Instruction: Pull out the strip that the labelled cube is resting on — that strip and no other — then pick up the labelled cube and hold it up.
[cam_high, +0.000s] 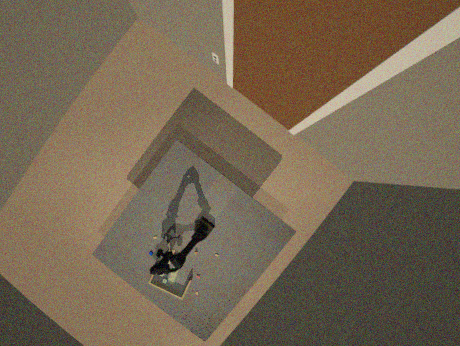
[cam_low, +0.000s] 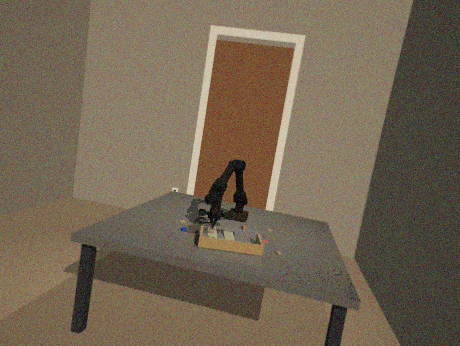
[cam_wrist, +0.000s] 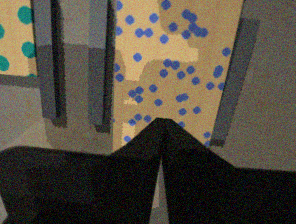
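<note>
Now: gripper tip 9 cm short of the pale strip and 4 cm to the right of it.
</note>
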